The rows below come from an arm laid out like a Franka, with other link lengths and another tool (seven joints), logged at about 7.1 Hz.
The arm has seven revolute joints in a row. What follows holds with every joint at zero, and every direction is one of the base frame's. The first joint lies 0.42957 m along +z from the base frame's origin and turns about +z. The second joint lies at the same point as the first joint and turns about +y. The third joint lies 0.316 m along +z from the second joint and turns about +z. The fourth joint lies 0.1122 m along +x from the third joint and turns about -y. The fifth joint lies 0.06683 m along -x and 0.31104 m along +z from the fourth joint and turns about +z. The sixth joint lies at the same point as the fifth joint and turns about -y. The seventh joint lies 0.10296 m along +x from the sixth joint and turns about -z. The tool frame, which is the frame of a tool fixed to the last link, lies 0.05 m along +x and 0.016 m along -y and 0.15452 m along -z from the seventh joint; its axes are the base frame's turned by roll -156.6, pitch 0 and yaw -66.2 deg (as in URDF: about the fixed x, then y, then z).
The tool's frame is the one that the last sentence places.
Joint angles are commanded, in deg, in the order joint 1, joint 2, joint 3, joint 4, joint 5, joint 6, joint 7. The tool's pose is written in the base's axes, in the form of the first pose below.
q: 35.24 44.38 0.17 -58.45 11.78 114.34 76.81
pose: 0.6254 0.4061 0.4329 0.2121 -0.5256 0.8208 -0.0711
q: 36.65 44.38 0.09 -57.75 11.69 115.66 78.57
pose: 0.6185 0.4221 0.4410 0.2257 -0.5185 0.8218 -0.0697
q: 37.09 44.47 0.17 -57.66 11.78 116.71 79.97
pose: 0.6160 0.4281 0.4426 0.2313 -0.5090 0.8264 -0.0675
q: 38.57 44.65 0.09 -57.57 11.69 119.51 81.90
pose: 0.6095 0.4451 0.4470 0.2498 -0.4978 0.8280 -0.0649
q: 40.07 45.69 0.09 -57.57 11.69 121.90 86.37
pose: 0.5988 0.4617 0.4377 0.2506 -0.4722 0.8429 -0.0604
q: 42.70 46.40 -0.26 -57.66 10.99 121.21 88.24
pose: 0.5769 0.4841 0.4263 0.2369 -0.4827 0.8407 -0.0641
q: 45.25 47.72 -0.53 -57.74 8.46 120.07 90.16
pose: 0.5556 0.5023 0.4071 0.2187 -0.4999 0.8338 -0.0839
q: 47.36 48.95 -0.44 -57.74 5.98 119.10 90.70
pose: 0.5370 0.5184 0.3906 0.2067 -0.5233 0.8204 -0.1019
